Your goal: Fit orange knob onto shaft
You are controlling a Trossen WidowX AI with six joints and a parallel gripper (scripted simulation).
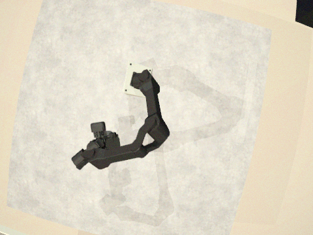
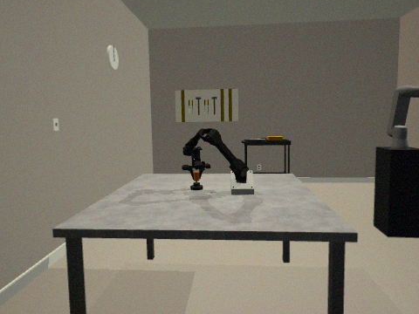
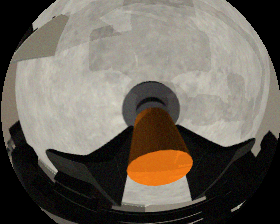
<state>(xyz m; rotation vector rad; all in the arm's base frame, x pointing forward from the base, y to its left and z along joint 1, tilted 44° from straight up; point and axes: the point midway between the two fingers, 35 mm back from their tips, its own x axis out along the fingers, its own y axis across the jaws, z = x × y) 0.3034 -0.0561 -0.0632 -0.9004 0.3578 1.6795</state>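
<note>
Now: gripper tip 40 mm above the round dark pedestal. Round my gripper tip: orange knob 30 mm above.
</note>
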